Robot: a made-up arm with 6 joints. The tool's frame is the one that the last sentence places.
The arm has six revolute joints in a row. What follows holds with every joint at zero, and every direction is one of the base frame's.
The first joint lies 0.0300 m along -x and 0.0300 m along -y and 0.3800 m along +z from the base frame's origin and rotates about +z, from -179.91 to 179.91 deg.
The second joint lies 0.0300 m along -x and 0.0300 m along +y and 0.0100 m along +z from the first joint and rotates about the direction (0, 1, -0.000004), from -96.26 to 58.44 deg.
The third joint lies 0.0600 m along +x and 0.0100 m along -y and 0.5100 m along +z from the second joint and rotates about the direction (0, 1, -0.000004), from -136.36 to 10.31 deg.
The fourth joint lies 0.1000 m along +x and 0.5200 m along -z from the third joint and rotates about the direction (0, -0.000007, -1), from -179.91 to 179.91 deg.
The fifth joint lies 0.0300 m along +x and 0.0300 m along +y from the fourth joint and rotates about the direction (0, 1, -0.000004), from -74.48 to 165.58 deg.
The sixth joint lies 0.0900 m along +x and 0.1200 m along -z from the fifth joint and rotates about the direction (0, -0.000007, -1), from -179.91 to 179.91 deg.
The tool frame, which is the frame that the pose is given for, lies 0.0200 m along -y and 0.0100 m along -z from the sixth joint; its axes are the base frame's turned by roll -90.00, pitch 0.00 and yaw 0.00 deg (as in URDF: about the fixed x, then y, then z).
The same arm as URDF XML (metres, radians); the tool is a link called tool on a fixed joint. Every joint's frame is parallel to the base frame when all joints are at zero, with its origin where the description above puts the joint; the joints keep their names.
<robot name="arm">
  <joint name="tool_fixed" type="fixed">
    <parent link="link6"/>
    <child link="tool"/>
    <origin xyz="0.0000 -0.0200 -0.0100" rpy="-1.5708 0.0000 0.0000"/>
  </joint>
  <joint name="joint 6" type="revolute">
    <parent link="link5"/>
    <child link="link6"/>
    <origin xyz="0.0900 0.0000 -0.1200"/>
    <axis xyz="0 0 -1"/>
    <limit lower="-3.1400" upper="3.1400"/>
  </joint>
  <joint name="joint 5" type="revolute">
    <parent link="link4"/>
    <child link="link5"/>
    <origin xyz="0.0300 0.0300 0.0000"/>
    <axis xyz="0 1 0"/>
    <limit lower="-1.2999" upper="2.8899"/>
  </joint>
  <joint name="joint 4" type="revolute">
    <parent link="link3"/>
    <child link="link4"/>
    <origin xyz="0.1000 0.0000 -0.5200"/>
    <axis xyz="0 0 -1"/>
    <limit lower="-3.1400" upper="3.1400"/>
  </joint>
  <joint name="joint 3" type="revolute">
    <parent link="link2"/>
    <child link="link3"/>
    <origin xyz="0.0600 -0.0100 0.5100"/>
    <axis xyz="0 1 0"/>
    <limit lower="-2.3799" upper="0.1799"/>
  </joint>
  <joint name="joint 2" type="revolute">
    <parent link="link1"/>
    <child link="link2"/>
    <origin xyz="-0.0300 0.0300 0.0100"/>
    <axis xyz="0 1 0"/>
    <limit lower="-1.6801" upper="1.0200"/>
  </joint>
  <joint name="joint 1" type="revolute">
    <parent link="base"/>
    <child link="link1"/>
    <origin xyz="-0.0300 -0.0300 0.3800"/>
    <axis xyz="0 0 1"/>
    <limit lower="-3.1400" upper="3.1400"/>
  </joint>
  <link name="base"/>
  <link name="link1"/>
  <link name="link2"/>
  <link name="link3"/>
  <link name="link4"/>
  <link name="link5"/>
  <link name="link6"/>
  <link name="tool"/>
</robot>

